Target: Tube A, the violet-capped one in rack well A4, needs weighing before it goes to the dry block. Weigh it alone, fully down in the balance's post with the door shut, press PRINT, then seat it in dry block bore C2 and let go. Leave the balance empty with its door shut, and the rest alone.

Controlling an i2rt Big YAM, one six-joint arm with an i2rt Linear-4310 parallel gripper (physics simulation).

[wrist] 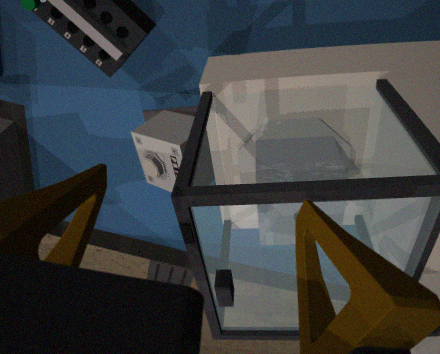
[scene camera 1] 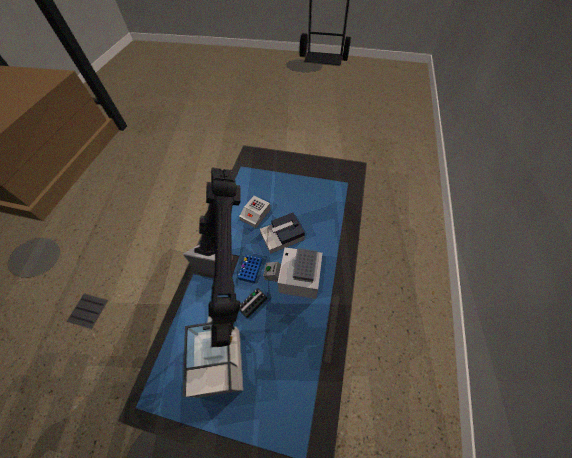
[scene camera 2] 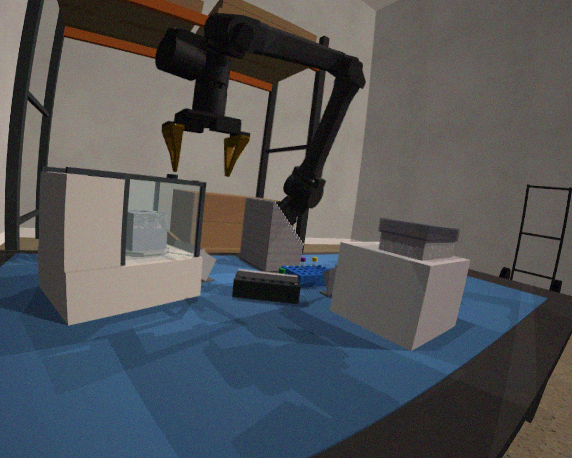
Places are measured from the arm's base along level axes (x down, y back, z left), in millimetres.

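Where they show: gripper, between the fingertips: (wrist: 205, 192) (scene camera 2: 202, 174); arm's base, origin of its link: (scene camera 1: 208, 250) (scene camera 2: 275, 221).
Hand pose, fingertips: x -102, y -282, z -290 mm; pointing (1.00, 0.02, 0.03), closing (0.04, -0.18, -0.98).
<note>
Each offset is from my fingertips to the top centre of the thing. "*": to the spot under its first point.
The violet cap @(dx +172, dy +116, dz +299 mm) (scene camera 1: 243, 266) (scene camera 2: 303, 259) of tube A shows at the blue rack @(dx +196, dy +88, dz +311 mm) (scene camera 1: 248, 274) (scene camera 2: 307, 276); its well label cannot be read. The balance @(dx +4, dy +60, dz -91 mm) (scene camera 1: 212, 381) (scene camera 2: 130, 295) has a glass chamber; in the wrist view the pane with the dark handle @(* dx +4, dy +75, dz -39 mm) (wrist: 224, 287) looks shut. No tube is visible inside. The PRINT box @(* dx +188, dy +94, dz +47 mm) (scene camera 2: 207, 265) (wrist: 162, 142) stands beside the balance, its button partly turned away. My gripper (scene camera 2: 201, 173) (wrist: 205, 192) is open and empty, pointing down just above the balance's top edge. The grey dry block (scene camera 1: 304, 265) (scene camera 2: 417, 240) sits on a white housing.
A black strip rack @(dx +178, dy +7, dz +152 mm) (scene camera 1: 253, 303) (scene camera 2: 266, 290) (wrist: 95, 37) with a green cap @(dx +170, dy +8, dz +184 mm) (scene camera 2: 282, 270) stands between balance and dry block. A small green-button box @(* dx +153, dy -30, dz +314 mm) (scene camera 1: 271, 270), a keypad unit @(dx +156, dy +199, dz +635 mm) (scene camera 1: 255, 210) and a dark-lidded device @(dx +124, dy +3, dz +547 mm) (scene camera 1: 283, 232) stand farther along. A grey wedge-shaped housing (scene camera 2: 272, 235) is near the arm's base.
</note>
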